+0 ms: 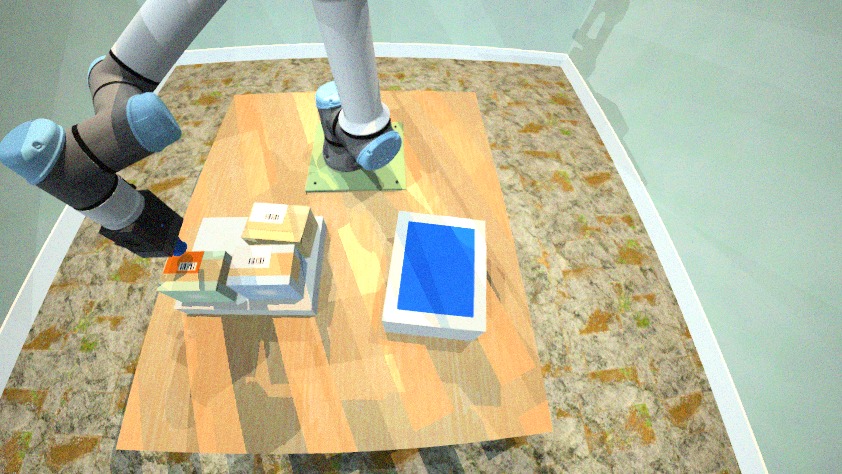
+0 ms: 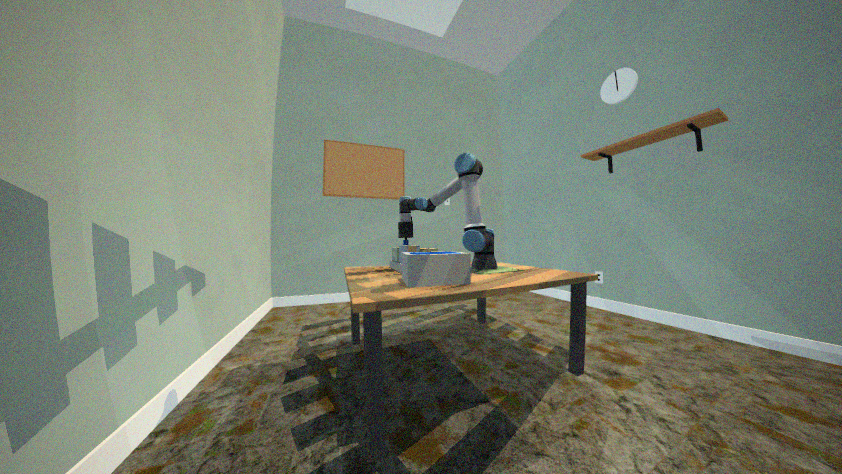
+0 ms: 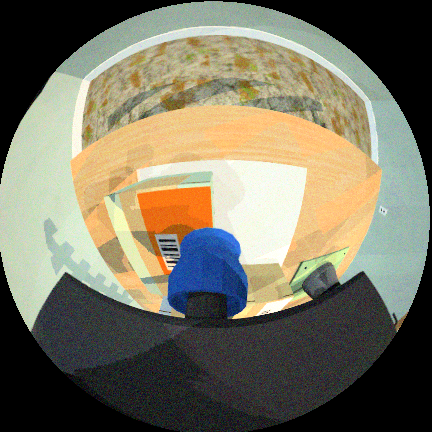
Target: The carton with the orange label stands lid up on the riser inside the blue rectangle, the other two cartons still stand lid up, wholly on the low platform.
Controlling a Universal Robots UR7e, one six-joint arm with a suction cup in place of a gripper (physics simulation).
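Where they show: hand, its tool point: [image 1: 179, 248] [image 2: 406, 244] [image 3: 209, 253]; arm's base, origin of its link: [image 1: 348, 153] [image 2: 484, 267] [image 3: 317, 275].
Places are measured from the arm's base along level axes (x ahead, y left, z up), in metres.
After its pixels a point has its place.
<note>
The carton with the orange label [image 1: 206, 272] @(z 0.122, x 0.476, y -0.160 m) [image 3: 180, 207] @(z 0.122, x 0.464, y -0.250 m) stands lid up at the left front of the low white platform [image 1: 220, 232] @(z 0.041, x 0.348, y -0.237 m) [image 3: 265, 200] @(z 0.041, x 0.370, y -0.243 m). A blue-sided carton [image 1: 268, 288] @(z 0.115, x 0.482, y -0.020 m) stands lid up beside it, and a tan carton [image 1: 282, 222] @(z 0.120, x 0.334, y -0.042 m) [image 3: 267, 280] @(z 0.082, x 0.333, y -0.126 m) stands lid up behind. My blue suction cup [image 1: 180, 248] [image 2: 405, 242] [image 3: 212, 240] is right over the orange-labelled carton's top, near the label's back edge; whether it touches is unclear. It holds nothing. The blue rectangle [image 1: 438, 267] @(z 0.113, x 0.379, y 0.310 m) lies on top of the white riser [image 1: 433, 329] @(z 0.084, x 0.501, y 0.317 m) [image 2: 436, 270] @(z 0.052, x 0.388, y 0.411 m), with no carton on it.
The riser stands right of the platform on the wooden table [image 1: 353, 376] @(z -0.007, x 0.611, y 0.166 m) [image 2: 530, 281] @(z -0.007, x -0.004, y 0.428 m). The arm's base is on a green plate [image 1: 353, 181] @(z 0.000, x 0.105, y 0.045 m) [image 3: 305, 272] @(z 0.001, x 0.106, y -0.036 m) at the back. The tan and blue-sided cartons stand close to the orange-labelled one.
</note>
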